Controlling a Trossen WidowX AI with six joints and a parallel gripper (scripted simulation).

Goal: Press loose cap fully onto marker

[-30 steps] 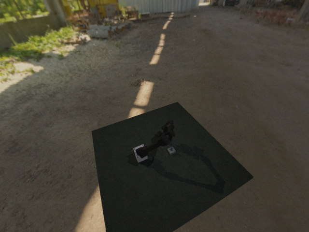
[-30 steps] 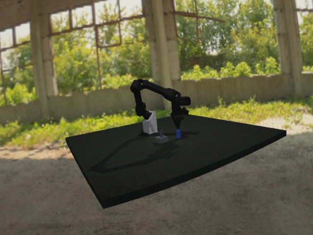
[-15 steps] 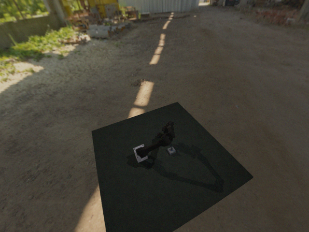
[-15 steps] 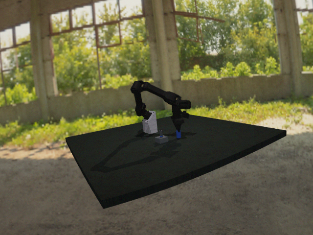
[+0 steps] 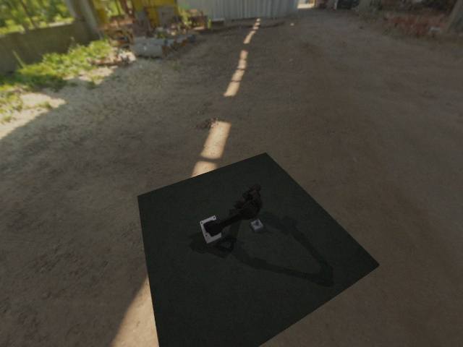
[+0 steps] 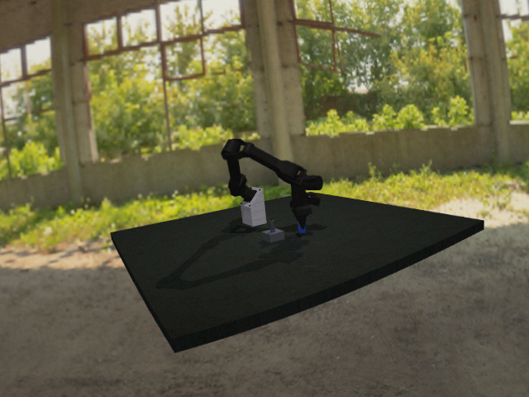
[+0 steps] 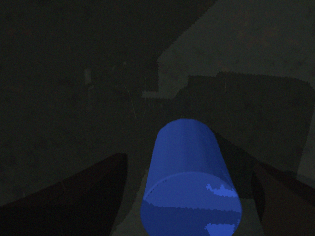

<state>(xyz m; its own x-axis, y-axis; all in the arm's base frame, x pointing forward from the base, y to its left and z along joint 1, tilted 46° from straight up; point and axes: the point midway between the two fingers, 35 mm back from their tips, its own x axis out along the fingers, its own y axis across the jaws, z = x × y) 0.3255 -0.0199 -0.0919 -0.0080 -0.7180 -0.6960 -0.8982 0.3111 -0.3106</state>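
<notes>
Right now my gripper tip is 130 mm to the left of the grey holder block, 10 mm past it and 10 mm above it. The rest, counted from my gripper tip: blue cap right at my gripper tip.
</notes>
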